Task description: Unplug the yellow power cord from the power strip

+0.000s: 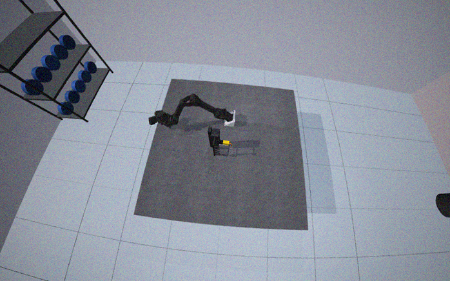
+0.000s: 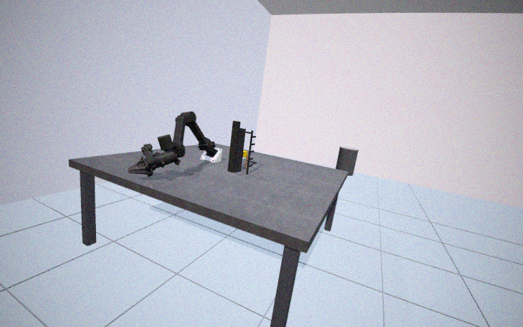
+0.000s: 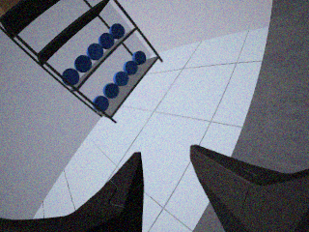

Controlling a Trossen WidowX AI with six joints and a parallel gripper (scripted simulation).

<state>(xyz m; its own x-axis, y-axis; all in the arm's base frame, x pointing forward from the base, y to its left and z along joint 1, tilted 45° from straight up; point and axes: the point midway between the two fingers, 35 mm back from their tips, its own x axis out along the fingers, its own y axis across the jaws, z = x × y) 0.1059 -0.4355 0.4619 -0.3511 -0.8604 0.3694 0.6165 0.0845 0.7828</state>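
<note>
The yellow plug is 160 mm ahead of my gripper tip, 650 mm to the left of it and 50 mm above it.
</note>
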